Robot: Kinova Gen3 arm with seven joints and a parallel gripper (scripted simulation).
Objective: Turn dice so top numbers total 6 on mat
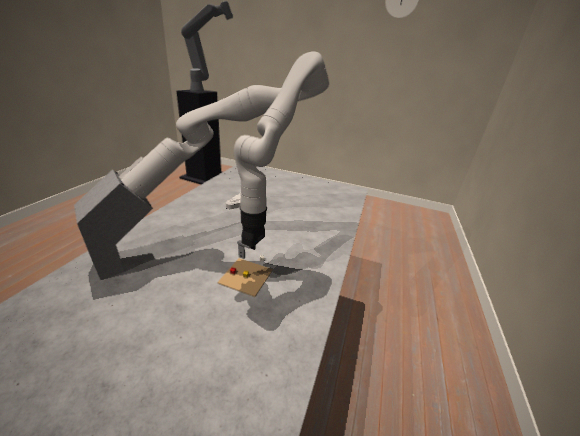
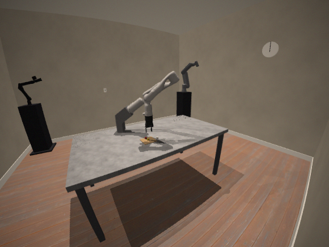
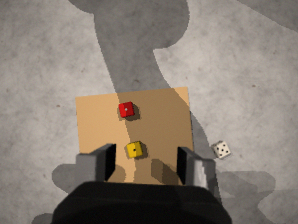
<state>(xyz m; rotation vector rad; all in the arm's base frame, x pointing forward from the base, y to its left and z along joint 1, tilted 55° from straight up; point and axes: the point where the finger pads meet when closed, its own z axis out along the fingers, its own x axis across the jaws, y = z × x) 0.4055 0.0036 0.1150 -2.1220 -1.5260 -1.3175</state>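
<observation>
The white die lies 100 mm below my hand, 90 mm to the left of it and 10 mm ahead of it. Also, from my hand: tan mat 110 mm below, 10 mm to the right; then red die 100 mm below, 40 mm behind, 20 mm to the right; then yellow die 100 mm below, 10 mm to the right.
</observation>
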